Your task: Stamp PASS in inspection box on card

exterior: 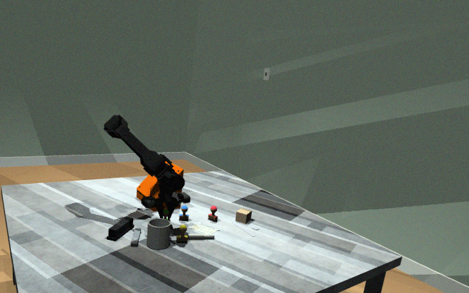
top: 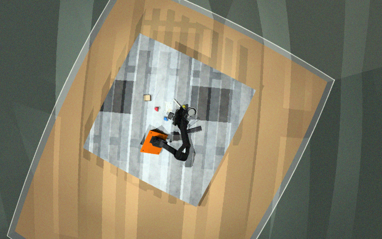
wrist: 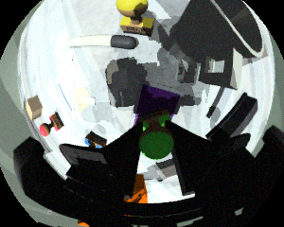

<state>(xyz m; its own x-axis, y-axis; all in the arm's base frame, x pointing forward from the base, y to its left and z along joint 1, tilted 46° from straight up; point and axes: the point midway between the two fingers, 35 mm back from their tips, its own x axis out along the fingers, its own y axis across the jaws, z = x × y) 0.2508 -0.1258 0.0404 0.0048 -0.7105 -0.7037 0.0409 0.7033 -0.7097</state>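
The dark purple ink pad is 3 cm below my gripper tip. From my gripper tip the other things lie so: green-knobbed stamp right at my gripper tip; then blue-knobbed stamp 11 cm to the left, 5 cm behind, 2 cm below; then yellow-knobbed stamp 13 cm ahead, 2 cm below, 1 cm to the left.
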